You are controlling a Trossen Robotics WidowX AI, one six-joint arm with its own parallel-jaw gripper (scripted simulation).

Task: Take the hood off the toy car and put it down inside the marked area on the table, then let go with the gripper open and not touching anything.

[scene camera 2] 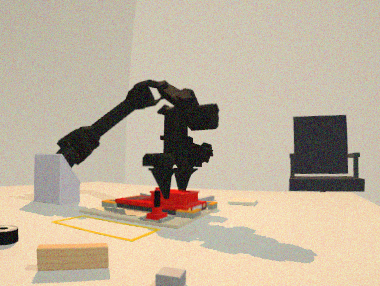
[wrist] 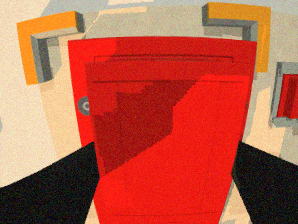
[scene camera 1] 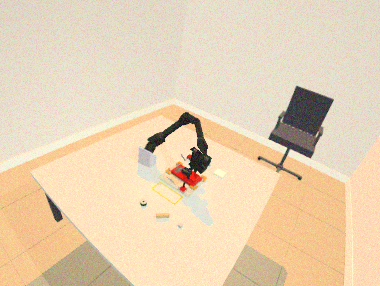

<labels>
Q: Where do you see a wooden block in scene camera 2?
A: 51,257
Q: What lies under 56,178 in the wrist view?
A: My gripper.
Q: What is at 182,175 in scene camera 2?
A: My gripper.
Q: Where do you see a red hood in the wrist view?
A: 166,129
</labels>
